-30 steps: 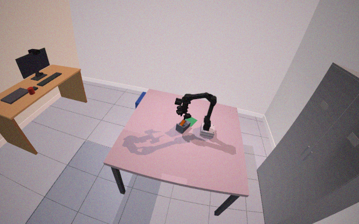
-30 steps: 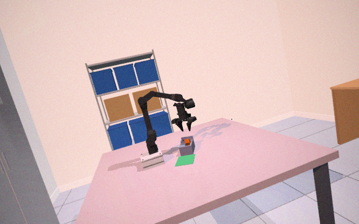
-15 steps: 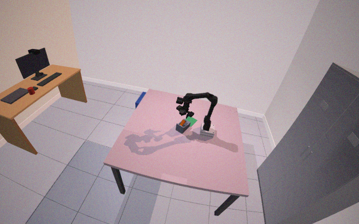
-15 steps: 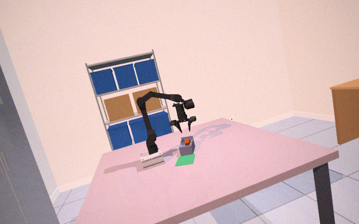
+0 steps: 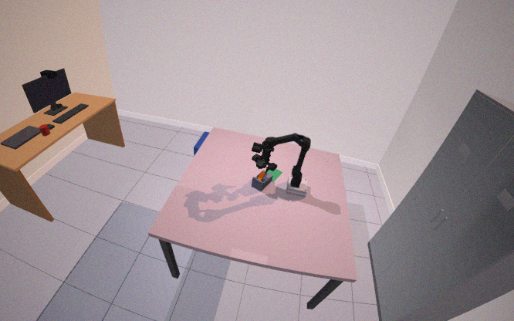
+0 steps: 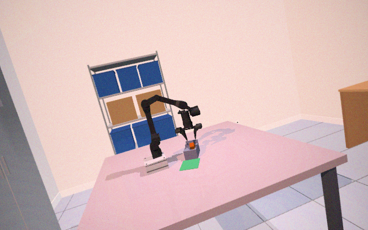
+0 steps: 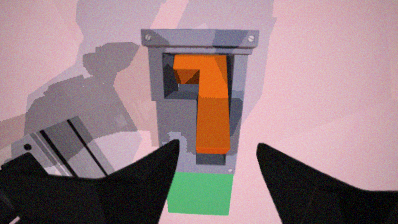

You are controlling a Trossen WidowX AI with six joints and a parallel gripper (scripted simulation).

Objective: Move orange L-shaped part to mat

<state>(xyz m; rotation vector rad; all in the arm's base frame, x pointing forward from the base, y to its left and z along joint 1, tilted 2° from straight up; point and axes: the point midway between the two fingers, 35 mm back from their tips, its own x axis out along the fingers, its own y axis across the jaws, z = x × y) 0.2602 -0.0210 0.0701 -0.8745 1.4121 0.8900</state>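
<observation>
Right now my gripper tip is 7 cm above the orange L-shaped part and 4 cm to the right of it. The rest, counted from my gripper tip: green mat: 13 cm to the right, 13 cm below, 8 cm behind.
</observation>
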